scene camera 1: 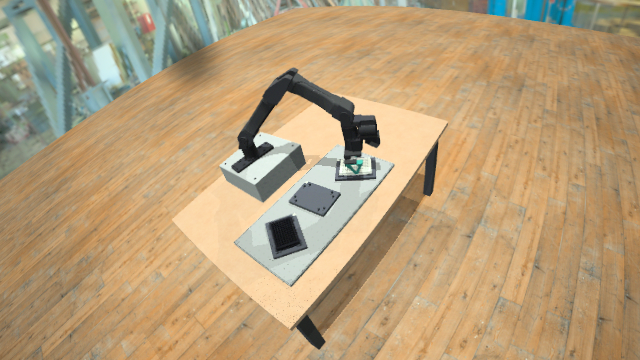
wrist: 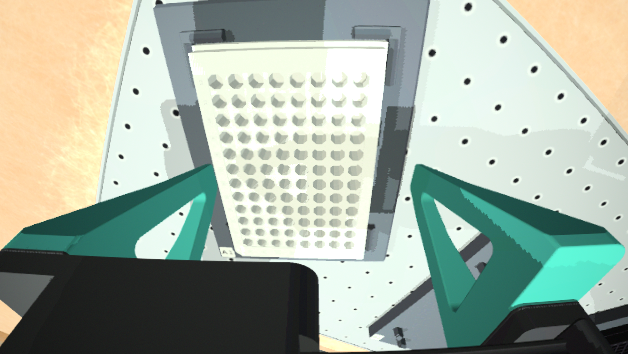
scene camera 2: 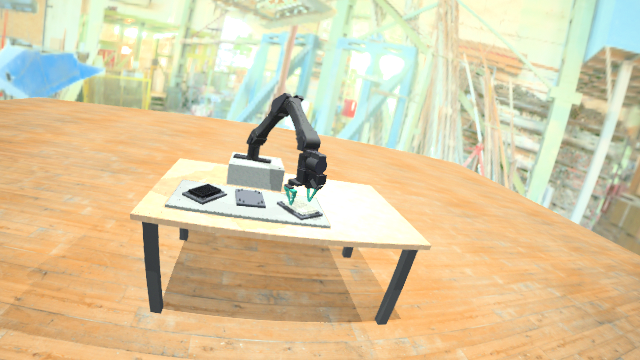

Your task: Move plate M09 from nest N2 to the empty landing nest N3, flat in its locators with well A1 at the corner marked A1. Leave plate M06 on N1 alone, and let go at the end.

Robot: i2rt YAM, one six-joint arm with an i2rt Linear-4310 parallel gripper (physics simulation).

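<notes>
A white well plate (scene camera 1: 366, 169) (scene camera 2: 302, 207) (wrist: 295, 120) lies on a dark nest (scene camera 1: 372, 177) (wrist: 260, 20), an A1 label (wrist: 227, 252) beside its lower left corner in the wrist view. Its name is not readable; its place beside the empty nest fits M09 on N2. My gripper (scene camera 1: 354, 169) (scene camera 2: 301, 201) (wrist: 313, 175) is open, pointing down, its fingers straddling the plate; the left finger appears closer to the plate than the right. The empty nest (scene camera 1: 315, 198) (scene camera 2: 250, 197) (wrist: 420, 320), N3, is in the middle. A black plate (scene camera 1: 285, 233) (scene camera 2: 205, 190), apparently M06, lies on the far nest.
The three nests are on a pale perforated board (scene camera 1: 327, 235) (scene camera 2: 230, 212) (wrist: 450, 100) on the wooden table (scene camera 1: 400, 122) (scene camera 2: 375, 220). The arm stands on a grey box (scene camera 1: 280, 172) (scene camera 2: 255, 172) behind the board. Small locators stand at the empty nest's corners.
</notes>
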